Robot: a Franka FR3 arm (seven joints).
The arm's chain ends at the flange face. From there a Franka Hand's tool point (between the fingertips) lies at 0.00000 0.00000 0.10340 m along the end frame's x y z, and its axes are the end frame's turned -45 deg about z.
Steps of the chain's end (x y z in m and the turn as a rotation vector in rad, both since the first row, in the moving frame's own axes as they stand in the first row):
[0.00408, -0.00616, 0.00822, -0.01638, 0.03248, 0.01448]
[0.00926, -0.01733, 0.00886, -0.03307, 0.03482, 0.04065]
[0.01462, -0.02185, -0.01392, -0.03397, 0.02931, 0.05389]
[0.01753, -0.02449, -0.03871, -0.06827, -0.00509, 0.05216]
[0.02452, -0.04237, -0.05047, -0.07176, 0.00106, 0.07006]
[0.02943, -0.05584, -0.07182, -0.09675, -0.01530, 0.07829]
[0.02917, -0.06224, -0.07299, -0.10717, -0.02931, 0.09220]
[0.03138, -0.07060, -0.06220, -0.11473, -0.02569, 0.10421]
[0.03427, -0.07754, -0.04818, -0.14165, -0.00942, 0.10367]
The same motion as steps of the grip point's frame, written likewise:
[0.00839, 0.00211, 0.00815, -0.03455, 0.01138, 0.01448]
[0.01883, -0.00074, 0.00874, -0.04801, 0.00124, 0.04065]
[0.02532, -0.00050, -0.01402, -0.04475, -0.00330, 0.05389]
[0.02424, -0.00045, -0.03895, -0.04468, -0.05187, 0.05216]
[0.04195, -0.00749, -0.05074, -0.05149, -0.04999, 0.07006]
[0.05189, -0.01306, -0.07232, -0.05759, -0.07923, 0.07829]
[0.05443, -0.01817, -0.07363, -0.05506, -0.09651, 0.09220]
[0.06155, -0.02178, -0.06291, -0.06296, -0.09929, 0.10421]
[0.06757, -0.02155, -0.04922, -0.09350, -0.10682, 0.10367]

